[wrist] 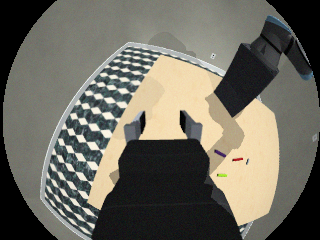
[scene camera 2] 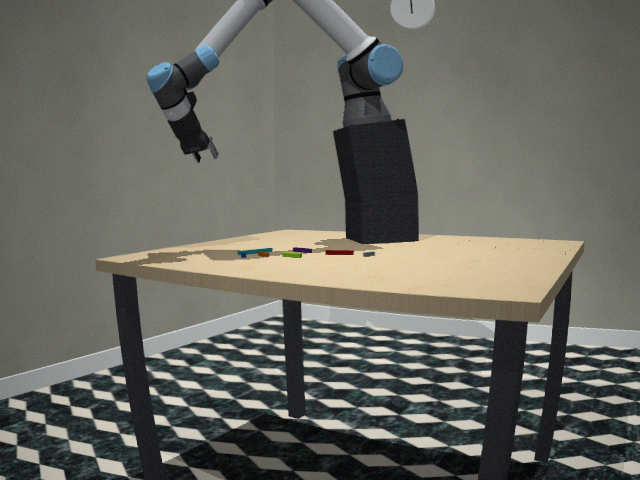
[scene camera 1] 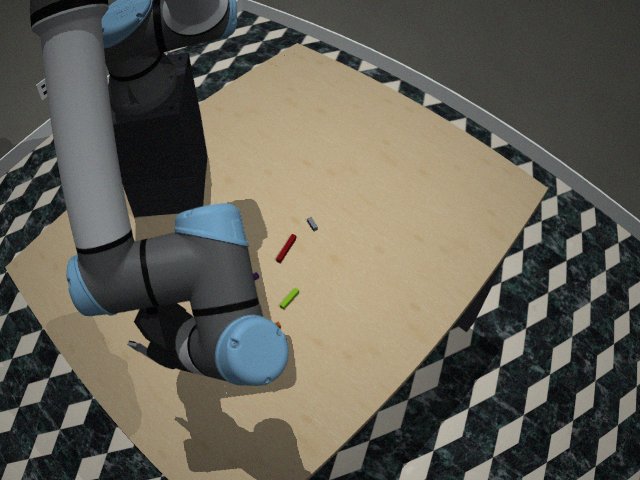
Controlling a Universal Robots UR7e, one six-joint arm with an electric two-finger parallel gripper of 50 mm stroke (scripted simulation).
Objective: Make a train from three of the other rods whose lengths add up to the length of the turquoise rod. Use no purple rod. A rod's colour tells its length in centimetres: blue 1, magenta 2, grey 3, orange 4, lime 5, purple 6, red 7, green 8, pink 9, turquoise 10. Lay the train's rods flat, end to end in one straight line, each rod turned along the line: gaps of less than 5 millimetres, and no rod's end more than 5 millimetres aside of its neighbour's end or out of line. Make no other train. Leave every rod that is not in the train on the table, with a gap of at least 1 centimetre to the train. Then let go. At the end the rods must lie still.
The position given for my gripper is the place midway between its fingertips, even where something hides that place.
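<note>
My own gripper [scene camera 2: 207, 158] is there for me to see, and the wrist view gives me the gripper too [wrist: 162, 117].
</note>
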